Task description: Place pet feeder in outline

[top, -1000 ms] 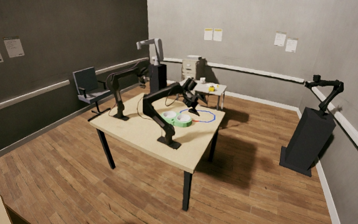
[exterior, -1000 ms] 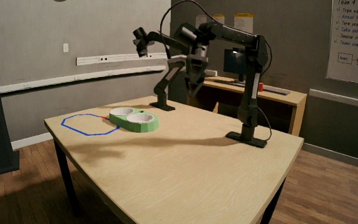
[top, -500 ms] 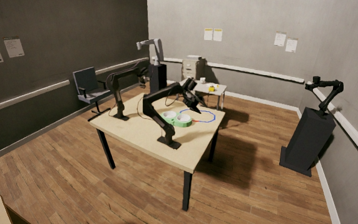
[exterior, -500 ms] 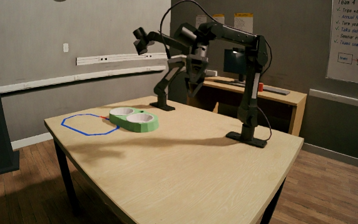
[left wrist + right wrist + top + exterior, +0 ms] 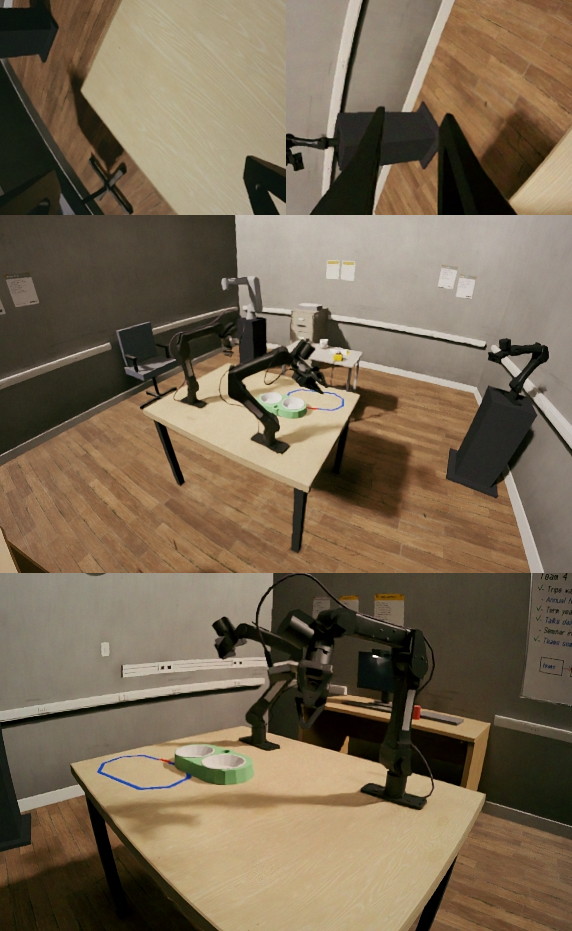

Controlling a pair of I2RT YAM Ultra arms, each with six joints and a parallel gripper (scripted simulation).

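My right hand is 400 mm to the right of the green pet feeder, 350 mm above it and 250 mm short of it.
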